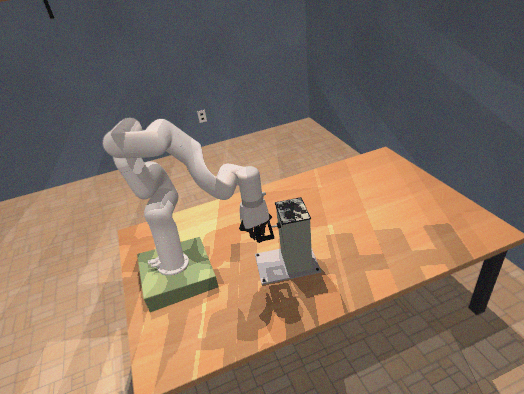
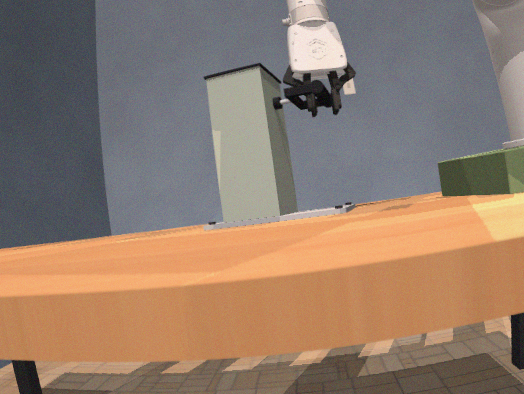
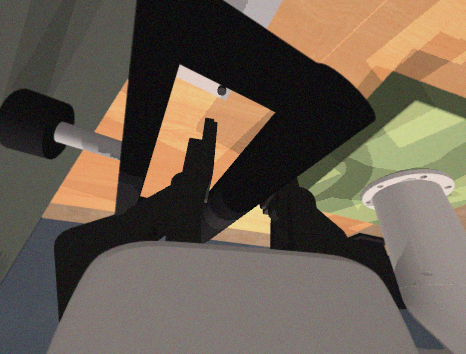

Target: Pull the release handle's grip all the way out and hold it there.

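Observation:
The release handle is a black frame [image 1: 271, 231] [image 2: 300, 91] with a thick grip bar [image 3: 272, 142]. A pale rod [image 2: 285, 101] [image 3: 82, 140] joins the frame to a black collar [image 2: 277, 103] [image 3: 37, 124] on the side of a grey-green post [image 1: 296, 245] [image 2: 242, 150] [image 3: 100, 30]. A short length of rod shows between collar and frame. My gripper [image 1: 259, 236] [image 2: 325, 106] [image 3: 238, 142] points down and is shut on the grip bar, with one finger inside the frame's opening and the other on the outer side. The contact is partly hidden by the bar.
The post stands on a pale base plate [image 1: 270, 261] [image 2: 320, 213] bolted to the wooden table [image 1: 400, 200] [image 2: 250, 320]. The arm's green base block [image 1: 182, 290] [image 2: 470, 172] [image 3: 420, 135] stands on the table on the arm's side of the post.

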